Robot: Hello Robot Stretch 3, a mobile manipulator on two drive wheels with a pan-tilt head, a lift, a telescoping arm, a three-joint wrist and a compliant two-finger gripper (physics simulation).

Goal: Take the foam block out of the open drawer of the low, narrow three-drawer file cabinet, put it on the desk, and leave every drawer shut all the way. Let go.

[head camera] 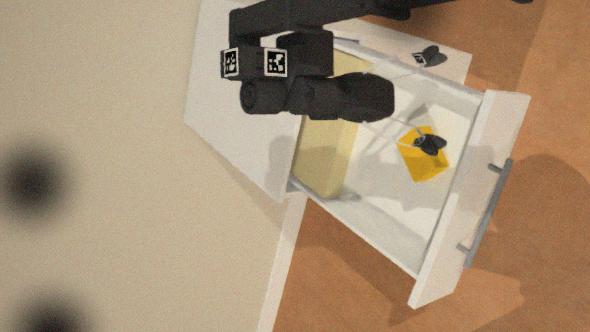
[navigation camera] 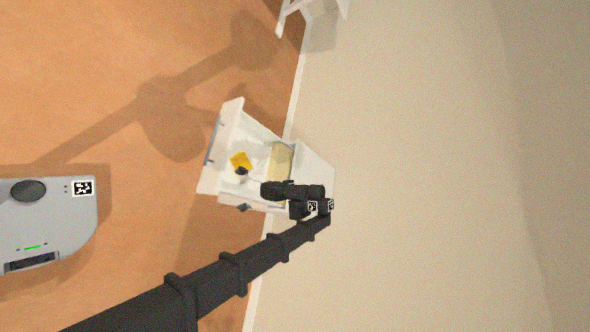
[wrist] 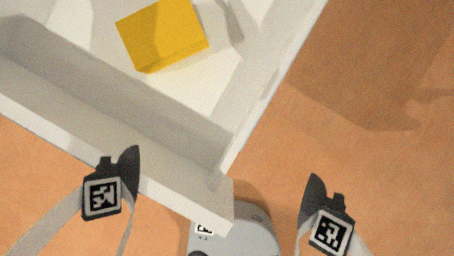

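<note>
A small orange-yellow foam block (head camera: 422,167) (navigation camera: 241,160) (wrist: 162,37) lies on the floor of the open drawer (head camera: 482,165) (navigation camera: 225,135) (wrist: 200,187), near its front. The drawer stands far out of the low white file cabinet (head camera: 235,135) (navigation camera: 315,165); the lower drawer fronts are hidden. My gripper (head camera: 430,100) (navigation camera: 242,189) (wrist: 221,178) is open, with nothing between its fingers. In the head view one fingertip overlaps the block and the other shows past the drawer's side wall. In the wrist view the block lies beyond the fingertips, to the upper left.
A long pale yellow block (head camera: 322,157) (navigation camera: 280,162) lies across the back of the drawer. The wall (head camera: 125,175) (navigation camera: 425,150) runs behind the cabinet. White legged furniture (navigation camera: 281,22), possibly the desk, shows at the navigation view's top. My base (navigation camera: 55,215) (wrist: 240,230) stands on the orange floor.
</note>
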